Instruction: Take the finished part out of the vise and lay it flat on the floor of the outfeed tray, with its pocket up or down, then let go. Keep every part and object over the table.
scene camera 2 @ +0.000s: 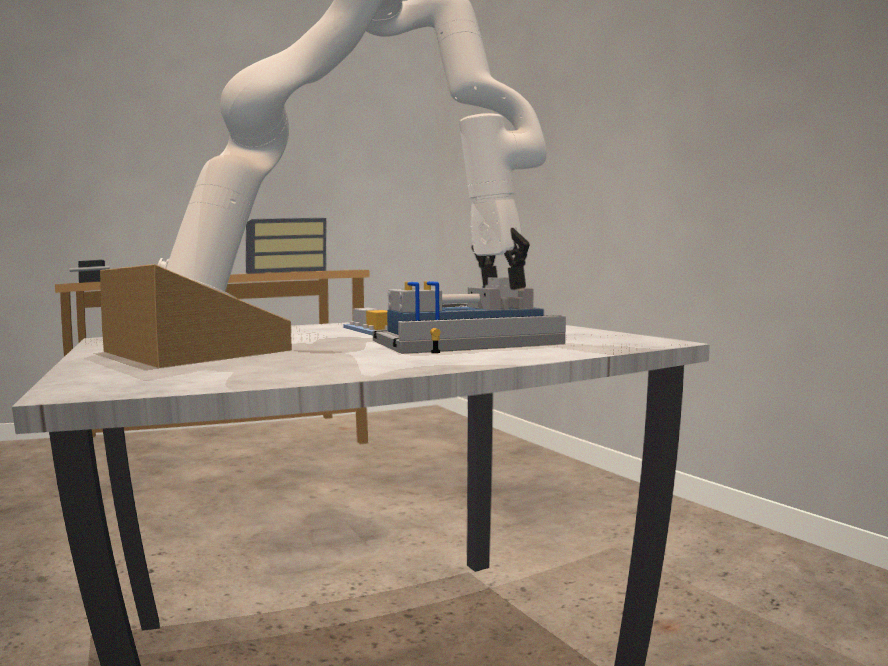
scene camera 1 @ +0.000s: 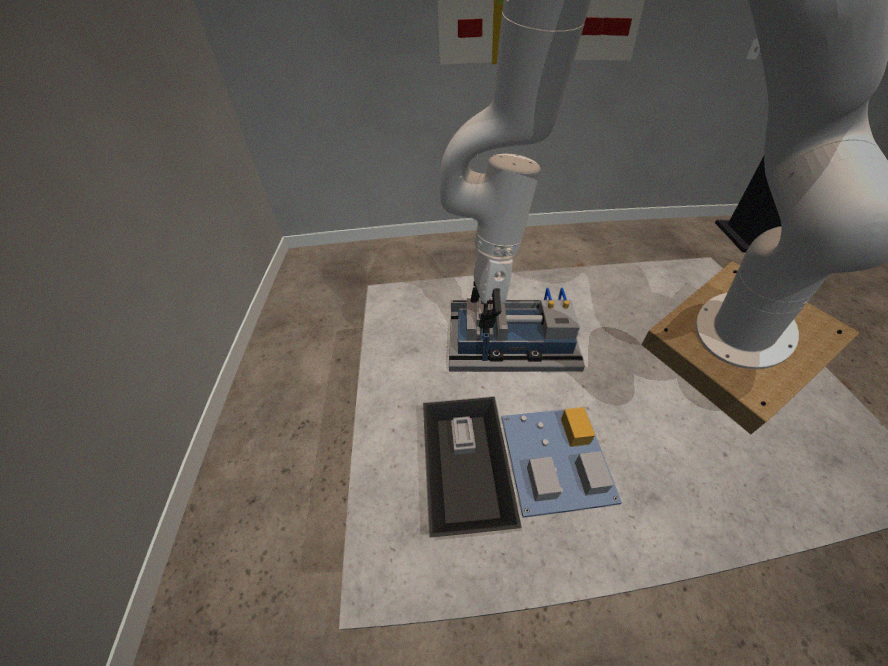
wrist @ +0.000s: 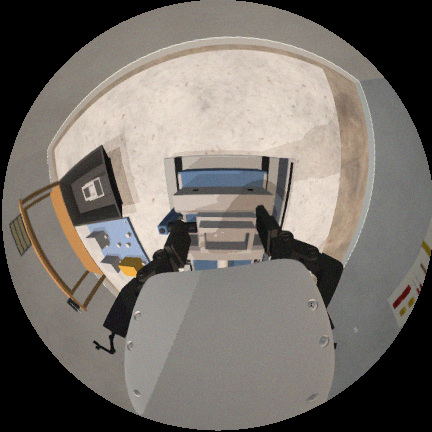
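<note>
The finished part (scene camera 2: pixel 504 293) (wrist: pixel 201 239) is a light grey block with a rectangular pocket facing up. It sits between the jaws of the blue and grey vise (scene camera 1: pixel 523 334) (scene camera 2: pixel 494 312) (wrist: pixel 222 202). My gripper (scene camera 1: pixel 482 309) (scene camera 2: pixel 502 281) (wrist: pixel 220 223) points down over the vise and is shut on the finished part, one black finger at each end of it. In scene camera 1 the fingers and jaws hide most of the part. The dark outfeed tray (scene camera 1: pixel 433 473) (wrist: pixel 112 177) stands apart from the vise. A similar grey part (scene camera 1: pixel 463 447) lies in its far end, pocket up.
A blue board (scene camera 1: pixel 513 438) (wrist: pixel 119 229) beside the tray carries grey blocks (scene camera 1: pixel 545 478) (scene camera 1: pixel 595 473), a yellow block (scene camera 1: pixel 578 425) (wrist: pixel 131 266) and small pegs. Blue nozzles (scene camera 1: pixel 563 294) (scene camera 2: pixel 436 301) stand up at one end of the vise. The arm's wooden base (scene camera 1: pixel 688 365) (scene camera 2: pixel 208 329) stands beyond that end.
</note>
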